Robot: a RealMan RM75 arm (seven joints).
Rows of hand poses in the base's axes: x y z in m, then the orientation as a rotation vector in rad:
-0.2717 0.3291 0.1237 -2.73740 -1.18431 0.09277
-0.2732 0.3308 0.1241 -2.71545 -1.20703 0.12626
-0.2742 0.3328 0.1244 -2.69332 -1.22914 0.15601
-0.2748 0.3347 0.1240 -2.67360 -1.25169 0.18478
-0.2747 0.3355 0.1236 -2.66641 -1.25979 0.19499
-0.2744 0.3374 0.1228 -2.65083 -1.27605 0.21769
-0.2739 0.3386 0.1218 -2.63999 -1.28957 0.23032
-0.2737 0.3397 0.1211 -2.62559 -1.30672 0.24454
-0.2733 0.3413 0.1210 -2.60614 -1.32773 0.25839
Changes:
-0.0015 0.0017 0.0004 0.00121 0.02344 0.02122
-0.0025 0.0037 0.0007 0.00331 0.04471 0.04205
-0.0031 0.0056 0.0003 0.00302 0.06428 0.06261
-0.0030 0.0064 -0.0001 0.00291 0.07123 0.07004
-0.0027 0.0083 -0.0009 0.00273 0.08688 0.08542
-0.0022 0.0095 -0.0019 0.00269 0.09535 0.09735
-0.0020 0.0106 -0.0026 0.00359 0.10523 0.11259
-0.0016 0.0122 -0.0027 0.00712 0.11584 0.13165

